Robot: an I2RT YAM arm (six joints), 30 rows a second.
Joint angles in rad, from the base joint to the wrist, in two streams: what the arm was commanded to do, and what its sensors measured. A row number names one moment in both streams.
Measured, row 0:
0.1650, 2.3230, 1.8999, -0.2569, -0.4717, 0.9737
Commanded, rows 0 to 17:
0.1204, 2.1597, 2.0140, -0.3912, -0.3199, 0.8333
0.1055, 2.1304, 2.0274, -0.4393, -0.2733, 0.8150
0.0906, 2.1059, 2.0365, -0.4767, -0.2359, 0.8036
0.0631, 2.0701, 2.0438, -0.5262, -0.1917, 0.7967
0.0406, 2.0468, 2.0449, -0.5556, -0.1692, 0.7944
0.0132, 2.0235, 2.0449, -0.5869, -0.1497, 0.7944
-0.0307, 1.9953, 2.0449, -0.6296, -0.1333, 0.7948
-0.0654, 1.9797, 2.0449, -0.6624, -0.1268, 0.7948
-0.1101, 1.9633, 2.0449, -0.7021, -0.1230, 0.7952
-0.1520, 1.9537, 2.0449, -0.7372, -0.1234, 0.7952
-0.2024, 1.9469, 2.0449, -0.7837, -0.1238, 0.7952
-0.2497, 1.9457, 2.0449, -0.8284, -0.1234, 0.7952
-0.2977, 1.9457, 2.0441, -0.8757, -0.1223, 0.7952
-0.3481, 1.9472, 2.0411, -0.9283, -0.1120, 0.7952
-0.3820, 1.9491, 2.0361, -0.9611, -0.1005, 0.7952
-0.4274, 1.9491, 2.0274, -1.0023, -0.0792, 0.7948
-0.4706, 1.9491, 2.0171, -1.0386, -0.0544, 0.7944
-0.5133, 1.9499, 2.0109, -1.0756, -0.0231, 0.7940
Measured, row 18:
-0.4267, 1.9381, 2.0365, -1.0161, -0.1112, 0.8070
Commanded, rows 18 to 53:
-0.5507, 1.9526, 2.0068, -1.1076, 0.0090, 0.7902
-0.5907, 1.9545, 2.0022, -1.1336, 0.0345, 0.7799
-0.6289, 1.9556, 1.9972, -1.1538, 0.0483, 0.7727
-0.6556, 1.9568, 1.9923, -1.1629, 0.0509, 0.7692
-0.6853, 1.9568, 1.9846, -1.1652, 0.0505, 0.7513
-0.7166, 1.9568, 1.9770, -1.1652, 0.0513, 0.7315
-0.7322, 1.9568, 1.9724, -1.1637, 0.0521, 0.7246
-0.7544, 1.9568, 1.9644, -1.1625, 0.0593, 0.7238
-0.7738, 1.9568, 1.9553, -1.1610, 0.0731, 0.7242
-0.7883, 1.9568, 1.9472, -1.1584, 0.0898, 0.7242
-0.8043, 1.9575, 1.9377, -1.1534, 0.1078, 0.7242
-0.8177, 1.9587, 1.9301, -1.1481, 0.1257, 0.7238
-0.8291, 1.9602, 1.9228, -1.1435, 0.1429, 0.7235
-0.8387, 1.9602, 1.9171, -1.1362, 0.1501, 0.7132
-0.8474, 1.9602, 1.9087, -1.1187, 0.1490, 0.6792
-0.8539, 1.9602, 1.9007, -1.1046, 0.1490, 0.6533
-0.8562, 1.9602, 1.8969, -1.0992, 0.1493, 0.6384
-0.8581, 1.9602, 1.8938, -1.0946, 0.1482, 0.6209
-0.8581, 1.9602, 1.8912, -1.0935, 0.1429, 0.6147
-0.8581, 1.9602, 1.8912, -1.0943, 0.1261, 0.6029
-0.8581, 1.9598, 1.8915, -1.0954, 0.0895, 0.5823
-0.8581, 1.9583, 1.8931, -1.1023, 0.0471, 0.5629
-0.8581, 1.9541, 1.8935, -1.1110, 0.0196, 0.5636
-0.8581, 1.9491, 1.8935, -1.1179, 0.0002, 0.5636
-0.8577, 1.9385, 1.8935, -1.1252, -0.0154, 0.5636
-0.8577, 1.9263, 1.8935, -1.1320, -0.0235, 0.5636
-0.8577, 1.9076, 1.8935, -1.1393, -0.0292, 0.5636
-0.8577, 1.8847, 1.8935, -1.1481, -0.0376, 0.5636
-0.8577, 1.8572, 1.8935, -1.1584, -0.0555, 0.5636
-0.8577, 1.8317, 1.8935, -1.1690, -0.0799, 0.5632
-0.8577, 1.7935, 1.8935, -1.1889, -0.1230, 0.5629
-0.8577, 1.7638, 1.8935, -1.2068, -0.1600, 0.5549
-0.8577, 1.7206, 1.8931, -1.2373, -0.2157, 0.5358
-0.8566, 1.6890, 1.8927, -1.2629, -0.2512, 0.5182
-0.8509, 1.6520, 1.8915, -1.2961, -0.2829, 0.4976
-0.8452, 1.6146, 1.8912, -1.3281, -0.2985, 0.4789
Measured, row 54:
-0.8566, 1.7725, 1.8874, -1.2823, -0.1604, 0.5476
